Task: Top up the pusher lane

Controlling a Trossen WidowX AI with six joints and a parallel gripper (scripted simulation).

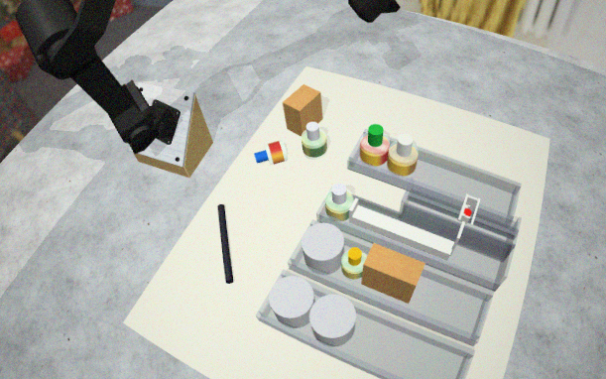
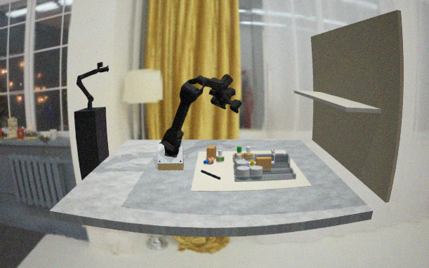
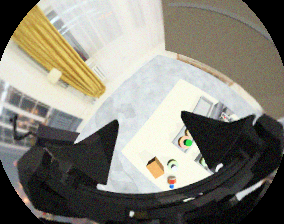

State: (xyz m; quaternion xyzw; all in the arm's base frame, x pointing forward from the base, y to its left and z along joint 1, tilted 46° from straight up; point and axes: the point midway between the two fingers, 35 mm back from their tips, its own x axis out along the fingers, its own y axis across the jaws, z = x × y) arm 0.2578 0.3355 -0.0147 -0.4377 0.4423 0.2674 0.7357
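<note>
Right now the orange box is 32 cm to the right of my gripper tip, 22 cm below it and 16 cm ahead of it. From my gripper tip the other things lie so: red knob (23 cm ahead, 20 cm to the right, 19 cm below); then sprung lane (24 cm below, 22 cm to the right, 19 cm ahead); then white pusher plate (21 cm to the right, 21 cm below, 15 cm ahead).
</note>
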